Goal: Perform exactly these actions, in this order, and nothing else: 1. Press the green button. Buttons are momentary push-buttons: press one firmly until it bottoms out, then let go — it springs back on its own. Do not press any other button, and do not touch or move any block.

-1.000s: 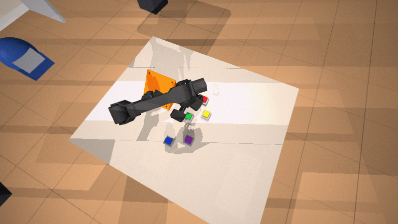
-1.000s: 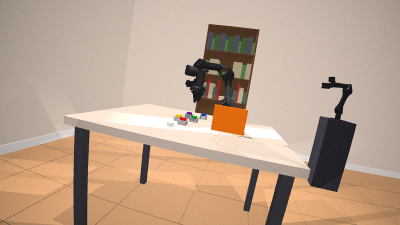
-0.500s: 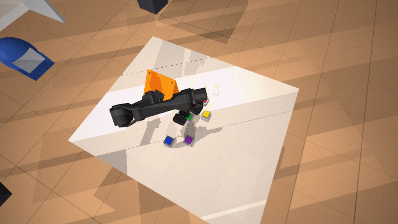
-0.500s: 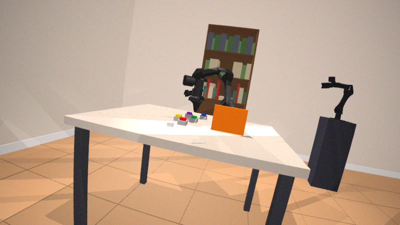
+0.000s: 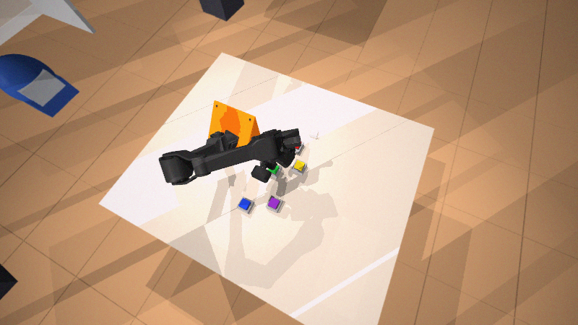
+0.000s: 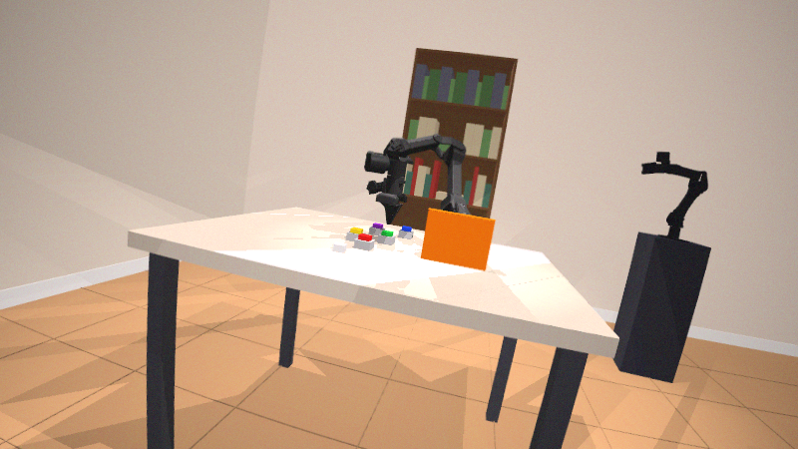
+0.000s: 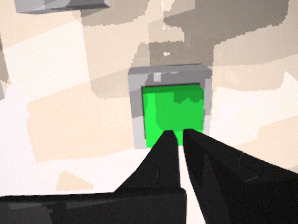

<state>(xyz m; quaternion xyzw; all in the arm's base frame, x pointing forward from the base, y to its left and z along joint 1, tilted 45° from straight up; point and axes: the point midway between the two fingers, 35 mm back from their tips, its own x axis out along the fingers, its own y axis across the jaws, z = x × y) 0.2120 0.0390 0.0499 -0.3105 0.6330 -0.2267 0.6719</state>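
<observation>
The green button is 30 mm below my gripper tip. Also, from my gripper tip: purple button (80 mm ahead, 120 mm to the right, 30 mm below); then red button (20 mm ahead, 140 mm to the left, 30 mm below); then yellow button (80 mm ahead, 60 mm to the left, 30 mm below).
</observation>
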